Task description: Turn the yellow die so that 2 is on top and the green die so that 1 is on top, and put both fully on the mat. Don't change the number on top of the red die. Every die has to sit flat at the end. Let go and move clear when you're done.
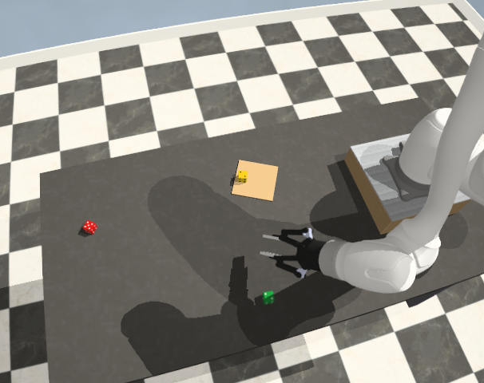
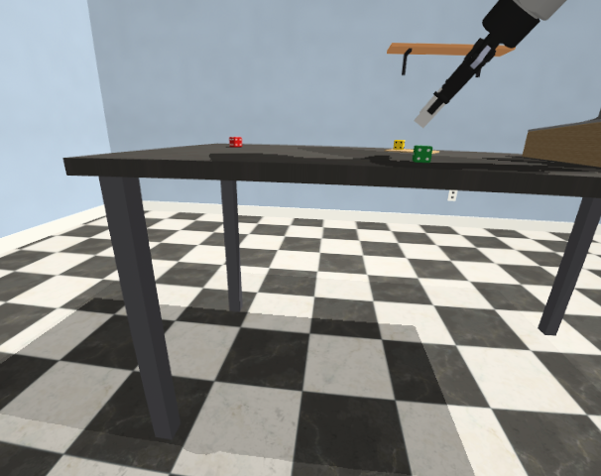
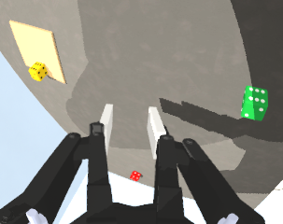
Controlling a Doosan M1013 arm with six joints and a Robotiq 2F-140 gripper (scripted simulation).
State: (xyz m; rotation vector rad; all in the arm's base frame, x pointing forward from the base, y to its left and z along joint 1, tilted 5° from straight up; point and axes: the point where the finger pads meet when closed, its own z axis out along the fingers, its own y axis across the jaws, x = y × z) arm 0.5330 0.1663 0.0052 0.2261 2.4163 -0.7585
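My gripper is now 12 cm to the right of the green die, 9 cm above it and 3 cm short of it. From my hand the other things lie so: tan mat: 29 cm to the right, 10 cm below, 2 cm behind; then yellow die: 30 cm to the right, 9 cm below, 3 cm ahead; then red die: 54 cm ahead, 19 cm to the right, 9 cm below.
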